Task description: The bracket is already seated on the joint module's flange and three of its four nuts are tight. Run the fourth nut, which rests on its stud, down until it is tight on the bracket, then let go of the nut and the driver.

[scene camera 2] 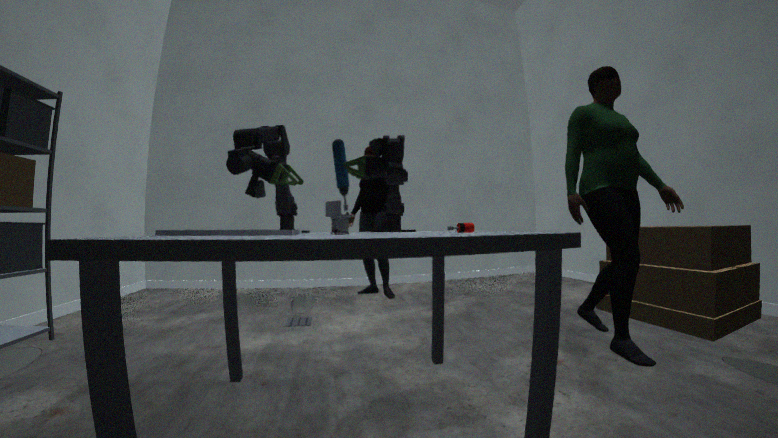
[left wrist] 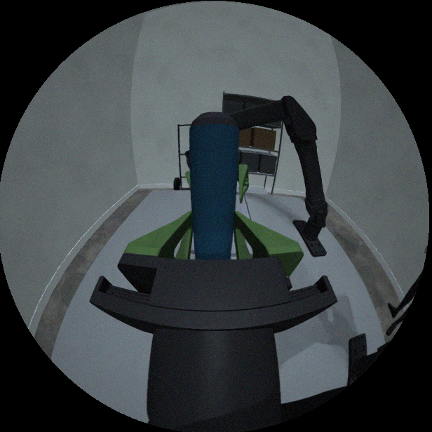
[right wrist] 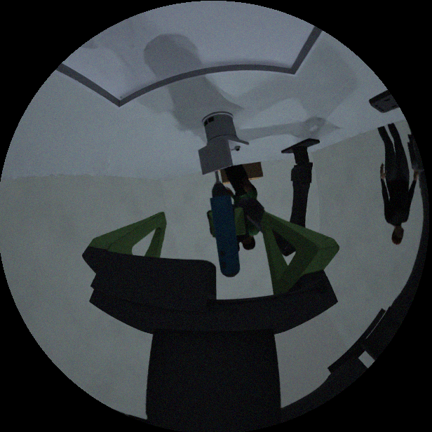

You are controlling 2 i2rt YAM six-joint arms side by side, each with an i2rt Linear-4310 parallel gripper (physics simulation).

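The blue-handled driver stands nearly upright, leaning slightly, its shaft reaching down to the grey bracket. The bracket sits on the joint module. My left gripper is shut on the driver's handle. My right gripper is open and empty, off to the driver's left in scene camera 2. A small dark nut shows on the bracket's flange in the right wrist view. The nut at the driver's tip cannot be made out.
A red-handled tool lies on the table to the right. A shallow dark-rimmed tray lies left of the module. A person in green stands right of the table, another in black behind the left arm. A shelf unit stands at far left.
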